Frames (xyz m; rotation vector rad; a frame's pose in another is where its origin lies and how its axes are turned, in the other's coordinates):
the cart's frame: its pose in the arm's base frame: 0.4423 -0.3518 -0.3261 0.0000 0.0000 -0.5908
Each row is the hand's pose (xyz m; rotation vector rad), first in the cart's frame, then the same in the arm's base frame.
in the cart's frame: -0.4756 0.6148 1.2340 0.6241 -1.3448 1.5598
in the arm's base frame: 0.3898 0.4237 0.9079 0.1917 -1.3696 1.0766
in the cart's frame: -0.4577 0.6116 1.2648 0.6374 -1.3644 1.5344
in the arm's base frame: 0.4029 0.4111 0.9387 0.1985 -1.3924 1.0548
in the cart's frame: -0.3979 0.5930 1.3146 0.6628 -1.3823 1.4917
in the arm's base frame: 0.4422 0.3623 0.9885 0.2168 -1.4184 1.0163
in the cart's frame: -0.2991 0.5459 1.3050 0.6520 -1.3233 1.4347
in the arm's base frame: 0.4980 0.2682 0.9789 0.2241 -1.3675 0.9505
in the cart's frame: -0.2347 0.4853 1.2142 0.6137 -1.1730 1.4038
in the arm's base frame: 0.5177 0.1820 0.8881 0.2314 -1.2253 0.8983
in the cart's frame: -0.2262 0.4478 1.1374 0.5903 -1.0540 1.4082
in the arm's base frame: 0.5039 0.1461 0.8113 0.2430 -1.1122 0.8881
